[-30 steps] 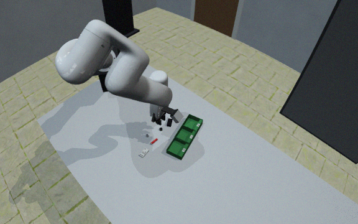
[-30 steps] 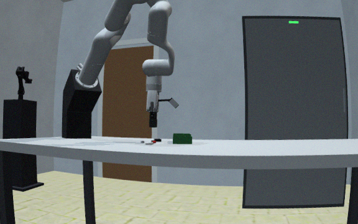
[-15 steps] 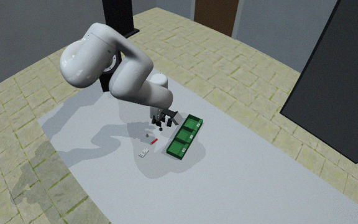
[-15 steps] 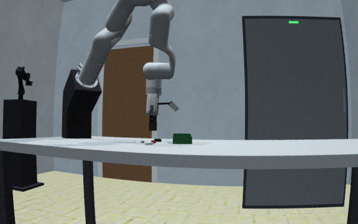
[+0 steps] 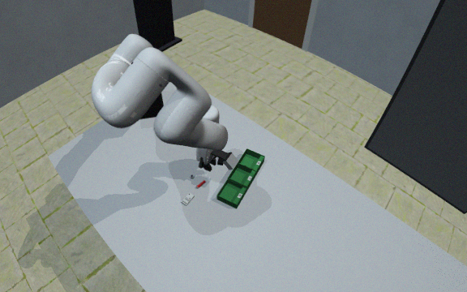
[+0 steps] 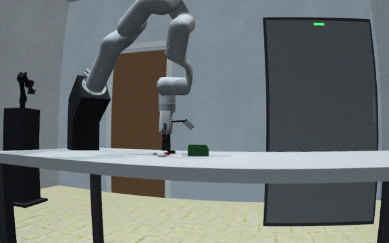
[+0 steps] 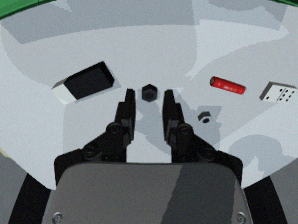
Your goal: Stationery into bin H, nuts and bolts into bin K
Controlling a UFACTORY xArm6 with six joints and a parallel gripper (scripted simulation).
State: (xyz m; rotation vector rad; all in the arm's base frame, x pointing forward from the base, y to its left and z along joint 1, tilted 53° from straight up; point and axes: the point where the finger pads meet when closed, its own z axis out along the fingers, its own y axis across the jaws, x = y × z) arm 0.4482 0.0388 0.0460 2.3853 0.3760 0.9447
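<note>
The black nut is 30 mm below my hand. The rest, counted from my hand: red stick (80 mm to the right, 30 mm below, 20 mm ahead); green three-compartment bin (130 mm ahead, 40 mm to the left, 20 mm below); white domino (160 mm to the right, 30 mm below, 20 mm ahead).
</note>
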